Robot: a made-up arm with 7 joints. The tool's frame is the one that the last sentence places. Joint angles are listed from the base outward.
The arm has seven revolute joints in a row. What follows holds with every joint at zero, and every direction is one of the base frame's.
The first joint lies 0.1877 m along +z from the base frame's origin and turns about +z.
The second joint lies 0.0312 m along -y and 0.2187 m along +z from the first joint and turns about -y.
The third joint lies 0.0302 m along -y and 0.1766 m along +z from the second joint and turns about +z.
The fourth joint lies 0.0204 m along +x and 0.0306 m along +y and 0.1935 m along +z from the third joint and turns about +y.
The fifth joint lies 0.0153 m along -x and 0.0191 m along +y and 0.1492 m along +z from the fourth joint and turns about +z.
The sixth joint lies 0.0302 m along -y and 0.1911 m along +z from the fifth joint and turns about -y.
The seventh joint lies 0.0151 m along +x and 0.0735 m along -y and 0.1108 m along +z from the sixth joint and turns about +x.
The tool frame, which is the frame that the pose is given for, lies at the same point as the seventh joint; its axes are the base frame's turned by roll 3.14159, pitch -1.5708 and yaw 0 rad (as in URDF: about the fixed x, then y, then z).
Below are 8 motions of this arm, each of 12 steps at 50 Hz.
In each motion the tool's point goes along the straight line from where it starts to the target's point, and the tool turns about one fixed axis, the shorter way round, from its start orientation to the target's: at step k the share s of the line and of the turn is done. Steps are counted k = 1, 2, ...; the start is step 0. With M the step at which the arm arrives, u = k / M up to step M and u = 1 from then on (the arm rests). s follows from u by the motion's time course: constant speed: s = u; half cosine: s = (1 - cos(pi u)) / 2; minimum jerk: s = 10 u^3 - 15 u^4 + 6 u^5.
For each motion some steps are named. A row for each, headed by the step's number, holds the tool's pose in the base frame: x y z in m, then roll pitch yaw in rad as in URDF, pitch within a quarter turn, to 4 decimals.
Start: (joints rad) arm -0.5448 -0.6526 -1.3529 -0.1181 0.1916 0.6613 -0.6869
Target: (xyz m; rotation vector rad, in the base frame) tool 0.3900 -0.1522 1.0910 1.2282 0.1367 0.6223
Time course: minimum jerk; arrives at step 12
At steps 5, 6, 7, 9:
5: 0.3725 -0.1931 1.0893 1.1864 -0.2086 0.4100
6: 0.3766 -0.1835 1.0897 1.1904 -0.2134 0.4441
7: 0.3807 -0.1739 1.0901 1.1942 -0.2183 0.4781
9: 0.3872 -0.1587 1.0907 1.2000 -0.2264 0.5322

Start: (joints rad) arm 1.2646 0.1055 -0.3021 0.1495 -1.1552 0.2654 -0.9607
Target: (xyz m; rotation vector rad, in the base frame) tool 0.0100 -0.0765 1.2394 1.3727 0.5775 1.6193
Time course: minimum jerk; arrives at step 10
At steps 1, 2, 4, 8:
1: -0.0006 -0.1120 1.2333 1.3130 -0.5621 1.5276
2: -0.0001 -0.1102 1.2336 1.3097 -0.5612 1.5281
4: 0.0027 -0.1009 1.2352 1.2924 -0.5564 1.5303
8: 0.0094 -0.0786 1.2390 1.2510 -0.5448 1.5354

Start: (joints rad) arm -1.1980 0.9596 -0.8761 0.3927 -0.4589 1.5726 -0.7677
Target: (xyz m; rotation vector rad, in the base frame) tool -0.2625 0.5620 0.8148 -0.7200 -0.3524 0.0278
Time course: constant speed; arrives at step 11
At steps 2, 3, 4, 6, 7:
2: -0.2801 0.5531 0.8438 -0.5999 -0.4870 0.1497
3: -0.2781 0.5541 0.8405 -0.6174 -0.4676 0.1516
4: -0.2762 0.5551 0.8373 -0.6347 -0.4481 0.1530
6: -0.2723 0.5570 0.8309 -0.6687 -0.4090 0.1548
7: -0.2703 0.5580 0.8277 -0.6855 -0.3895 0.1552

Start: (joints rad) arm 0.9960 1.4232 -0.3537 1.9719 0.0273 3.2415 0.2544
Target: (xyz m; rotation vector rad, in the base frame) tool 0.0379 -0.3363 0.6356 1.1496 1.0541 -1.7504
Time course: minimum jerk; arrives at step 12
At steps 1, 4, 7, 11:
1: 0.0203 -0.3263 0.6514 -0.3176 1.1298 -2.3529
4: 0.0239 -0.3283 0.6482 -0.3871 1.1544 -2.3973
7: 0.0318 -0.3328 0.6411 -0.5615 1.2023 -2.5180
11: 0.0378 -0.3362 0.6357 -0.7216 1.2327 -2.6371

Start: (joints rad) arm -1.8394 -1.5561 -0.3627 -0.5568 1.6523 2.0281 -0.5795
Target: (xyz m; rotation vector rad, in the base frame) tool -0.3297 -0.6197 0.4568 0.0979 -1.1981 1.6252
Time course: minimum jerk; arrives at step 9
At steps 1, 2, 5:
1: -0.2630 -0.6319 0.4878 -0.8484 -0.4965 2.1578
2: -0.2674 -0.6311 0.4857 -0.8527 -0.5053 2.1561
5: -0.3029 -0.6246 0.4692 -0.8883 -0.5765 2.1433

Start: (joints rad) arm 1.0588 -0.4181 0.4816 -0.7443 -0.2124 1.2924 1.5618
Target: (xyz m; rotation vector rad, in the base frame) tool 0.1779 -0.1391 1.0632 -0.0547 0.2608 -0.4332
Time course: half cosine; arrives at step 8
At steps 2, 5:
2: 0.1941 -0.1504 1.0399 0.0197 0.2603 -0.3056
5: 0.1838 -0.1432 1.0548 -0.0642 0.2497 -0.3977

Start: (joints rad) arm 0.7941 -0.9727 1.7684 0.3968 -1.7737 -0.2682 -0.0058
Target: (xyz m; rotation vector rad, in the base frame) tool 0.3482 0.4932 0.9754 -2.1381 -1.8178 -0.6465
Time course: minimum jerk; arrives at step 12
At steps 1, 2, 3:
1: 0.4569 0.4761 0.9073 2.8919 -0.3617 1.2059
2: 0.4536 0.4767 0.9093 2.8969 -0.3658 1.2130
3: 0.4461 0.4778 0.9140 2.9080 -0.3752 1.2290

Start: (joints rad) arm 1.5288 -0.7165 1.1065 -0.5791 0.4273 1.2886 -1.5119
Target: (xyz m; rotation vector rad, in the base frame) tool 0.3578 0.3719 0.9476 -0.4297 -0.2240 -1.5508
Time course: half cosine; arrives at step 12
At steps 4, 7, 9, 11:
4: 0.3419 0.3882 0.9291 -0.1926 -0.4577 -1.6309
7: 0.3499 0.3799 0.9385 -0.1650 -0.4359 -1.5897
9: 0.3547 0.3751 0.9440 -0.1485 -0.4235 -1.5652
11: 0.3574 0.3723 0.9472 -0.1388 -0.4165 -1.5510

